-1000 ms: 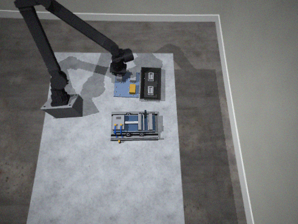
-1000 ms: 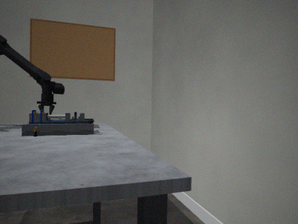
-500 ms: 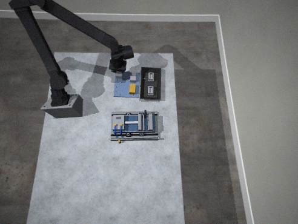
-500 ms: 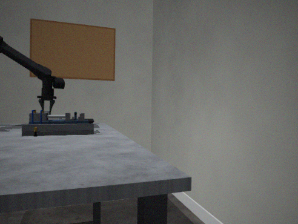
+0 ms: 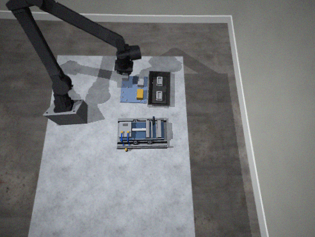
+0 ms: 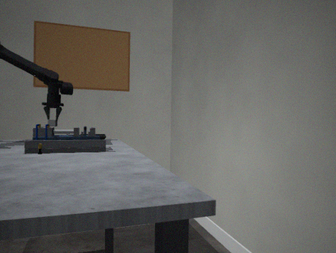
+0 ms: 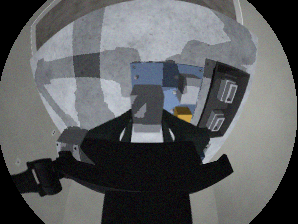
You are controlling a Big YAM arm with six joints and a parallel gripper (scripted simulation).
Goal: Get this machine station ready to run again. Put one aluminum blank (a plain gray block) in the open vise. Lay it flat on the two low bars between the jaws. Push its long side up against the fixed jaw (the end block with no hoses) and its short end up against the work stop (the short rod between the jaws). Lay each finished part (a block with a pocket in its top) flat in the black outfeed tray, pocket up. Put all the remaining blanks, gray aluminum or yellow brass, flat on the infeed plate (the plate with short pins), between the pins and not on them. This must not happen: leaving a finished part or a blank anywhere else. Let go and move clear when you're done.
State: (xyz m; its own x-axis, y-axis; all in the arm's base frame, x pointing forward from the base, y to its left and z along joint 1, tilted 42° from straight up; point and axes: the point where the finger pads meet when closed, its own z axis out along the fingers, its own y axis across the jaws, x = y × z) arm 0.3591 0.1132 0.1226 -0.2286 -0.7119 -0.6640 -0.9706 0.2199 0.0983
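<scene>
Now: hand 35 cm to the left of the vise, 8 cm above it and 4 cm short of it. From my hand the other things lie so: yellow brass blank 11 cm to the right, 10 cm below, 7 cm ahead; blue infeed plate 12 cm below, 5 cm to the right, 4 cm ahead; gray block 2 cm below.
</scene>
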